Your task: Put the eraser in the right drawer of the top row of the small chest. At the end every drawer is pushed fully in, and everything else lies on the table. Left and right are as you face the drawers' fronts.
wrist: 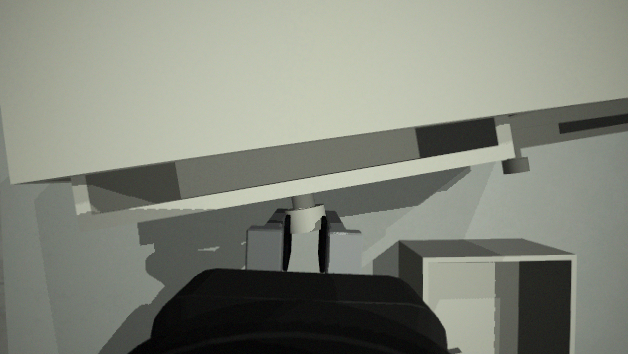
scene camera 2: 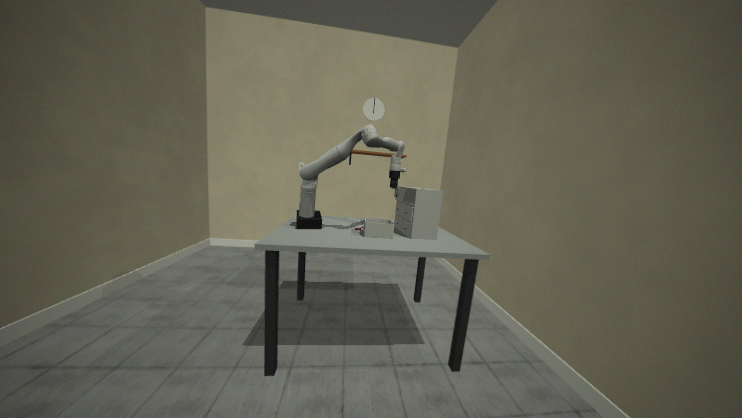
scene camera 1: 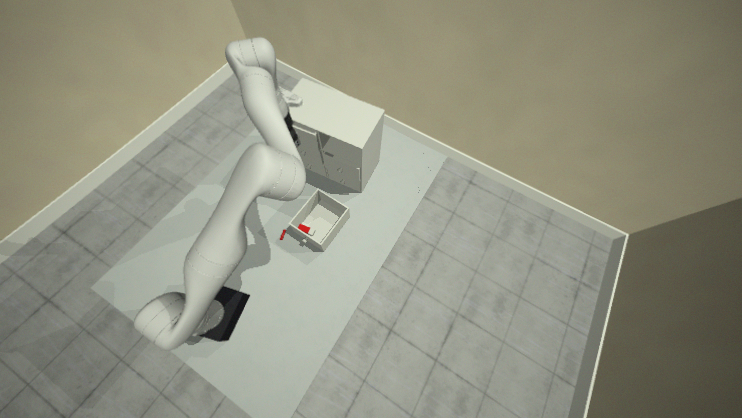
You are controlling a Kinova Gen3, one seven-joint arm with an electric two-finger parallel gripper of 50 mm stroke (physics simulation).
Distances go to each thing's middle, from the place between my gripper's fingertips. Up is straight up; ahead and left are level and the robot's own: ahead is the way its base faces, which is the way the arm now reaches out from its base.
Now: the small chest [scene camera 1: 348,128] 130 mm ahead of my hand, 70 mm to the right of it and 80 mm below it.
